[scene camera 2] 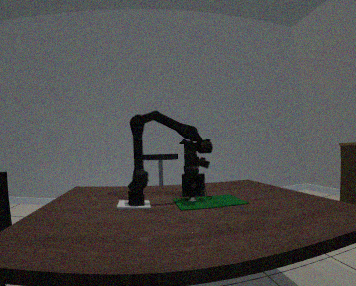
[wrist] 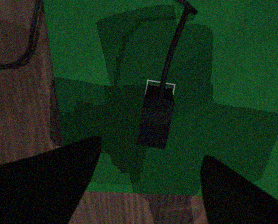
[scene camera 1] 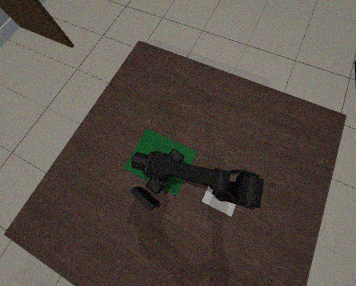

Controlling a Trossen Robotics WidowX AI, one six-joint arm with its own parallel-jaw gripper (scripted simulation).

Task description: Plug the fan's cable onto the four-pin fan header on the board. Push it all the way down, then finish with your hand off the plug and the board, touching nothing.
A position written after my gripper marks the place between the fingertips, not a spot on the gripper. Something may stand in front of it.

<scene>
In view: my gripper [wrist: 151, 154] and a dark plug [wrist: 157, 112].
</scene>
